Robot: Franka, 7 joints.
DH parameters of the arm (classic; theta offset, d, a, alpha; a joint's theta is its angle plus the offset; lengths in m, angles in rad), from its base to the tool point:
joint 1: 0 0.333 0 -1.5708
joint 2: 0 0 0 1.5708
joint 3: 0 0.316 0.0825 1.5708
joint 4: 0 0 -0.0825 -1.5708
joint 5: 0 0.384 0 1.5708
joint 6: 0 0 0.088 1.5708
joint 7: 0 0.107 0 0
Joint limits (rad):
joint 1: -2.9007..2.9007
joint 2: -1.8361..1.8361
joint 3: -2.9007..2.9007
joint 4: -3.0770..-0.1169
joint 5: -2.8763..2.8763
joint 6: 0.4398..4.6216
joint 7: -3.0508..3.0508
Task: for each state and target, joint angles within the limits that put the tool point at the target. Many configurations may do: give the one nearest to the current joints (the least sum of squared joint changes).
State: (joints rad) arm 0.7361 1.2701 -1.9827 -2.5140 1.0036 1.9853 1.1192
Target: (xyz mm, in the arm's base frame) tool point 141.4 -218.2 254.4
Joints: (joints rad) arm 1.0844 1.1487 -1.8387 -2.9157 0.9336 1.6629 1.1192
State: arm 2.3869 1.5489 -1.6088 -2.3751 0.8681 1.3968 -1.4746
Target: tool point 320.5 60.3 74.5
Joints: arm 1.9733 1.7910 -1.1034 -2.4001 0.9639 1.4596 -1.4746
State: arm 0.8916 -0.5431 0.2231 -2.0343 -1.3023 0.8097 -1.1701
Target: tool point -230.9 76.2 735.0
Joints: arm 1.2061 -1.0911 0.8997 -2.0232 -1.1999 0.6059 -1.1701
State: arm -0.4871 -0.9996 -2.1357 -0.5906 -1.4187 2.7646 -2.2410
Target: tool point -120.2 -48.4 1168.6
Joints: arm -0.4499 -0.1008 -2.0351 -0.1826 -1.3674 2.7566 -2.2410
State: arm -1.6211 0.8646 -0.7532 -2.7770 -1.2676 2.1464 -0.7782
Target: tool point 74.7 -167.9 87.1
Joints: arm -1.0952 0.2683 -0.0683 -2.9950 -1.2788 2.4990 -0.7782
